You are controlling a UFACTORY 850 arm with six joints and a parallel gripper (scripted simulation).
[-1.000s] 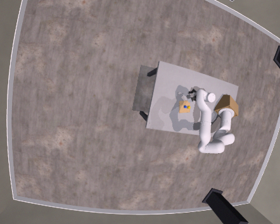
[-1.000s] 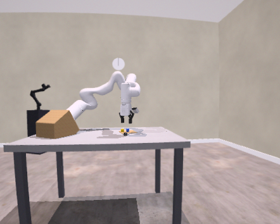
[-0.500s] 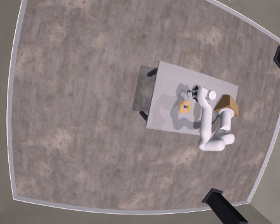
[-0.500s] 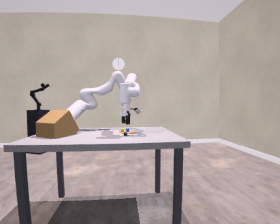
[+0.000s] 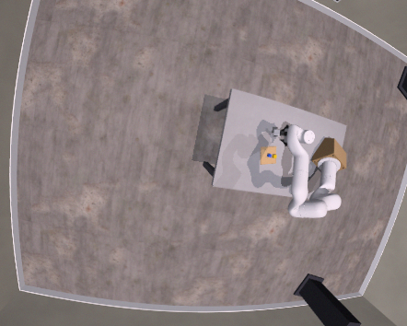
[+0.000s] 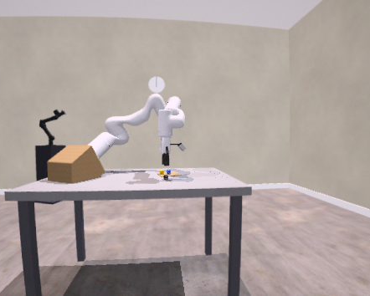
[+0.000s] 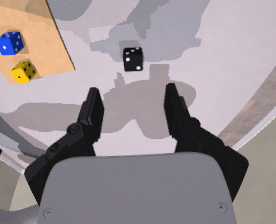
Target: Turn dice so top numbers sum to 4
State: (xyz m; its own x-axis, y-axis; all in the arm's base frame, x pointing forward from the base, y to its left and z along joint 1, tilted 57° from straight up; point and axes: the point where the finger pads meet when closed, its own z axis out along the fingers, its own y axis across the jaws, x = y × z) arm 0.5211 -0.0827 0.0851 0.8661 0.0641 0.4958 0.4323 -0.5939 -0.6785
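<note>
The black die is 9 cm below my hand. From my hand the other things lie so: yellow die: 15 cm to the left, 9 cm below, 7 cm behind; tan mat: 17 cm to the left, 10 cm below, 3 cm behind; blue die: 17 cm to the left, 9 cm below, 3 cm behind.
</note>
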